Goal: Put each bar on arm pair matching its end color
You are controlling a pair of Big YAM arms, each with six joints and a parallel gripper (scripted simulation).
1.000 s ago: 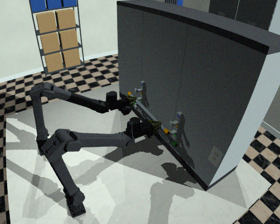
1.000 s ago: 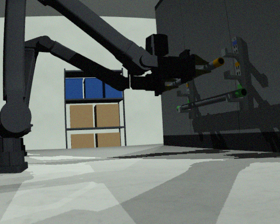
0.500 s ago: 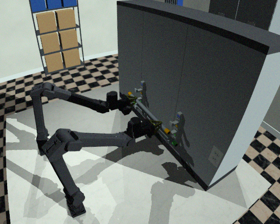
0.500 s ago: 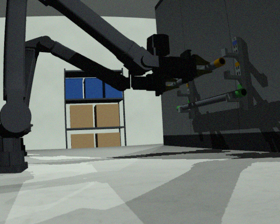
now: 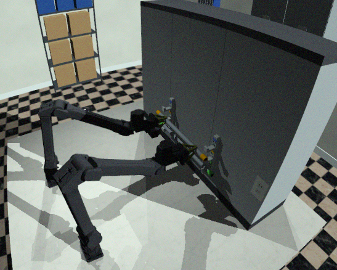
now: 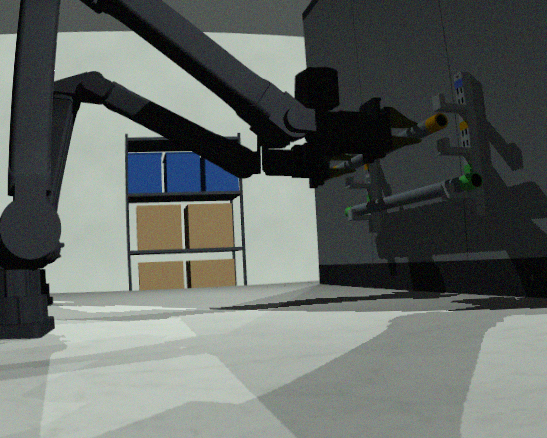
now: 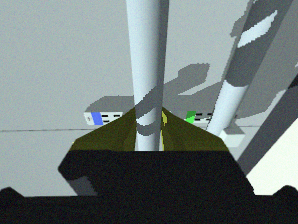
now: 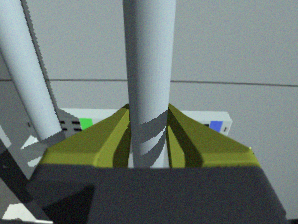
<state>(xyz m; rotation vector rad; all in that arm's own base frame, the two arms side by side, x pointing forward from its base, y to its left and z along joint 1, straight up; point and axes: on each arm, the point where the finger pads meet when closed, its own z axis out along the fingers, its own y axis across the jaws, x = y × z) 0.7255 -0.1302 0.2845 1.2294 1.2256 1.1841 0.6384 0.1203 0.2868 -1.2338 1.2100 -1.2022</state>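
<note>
My left gripper is now 15 cm to the left of the orange-ended bar and 2 cm past it. Also, from my left hand: green-ended bar 16 cm to the right, 10 cm below, 1 cm ahead; then grey cabinet wall 21 cm ahead, 17 cm above, 15 cm to the right; then wall outlet 67 cm to the right, 2 cm behind, 2 cm above.
</note>
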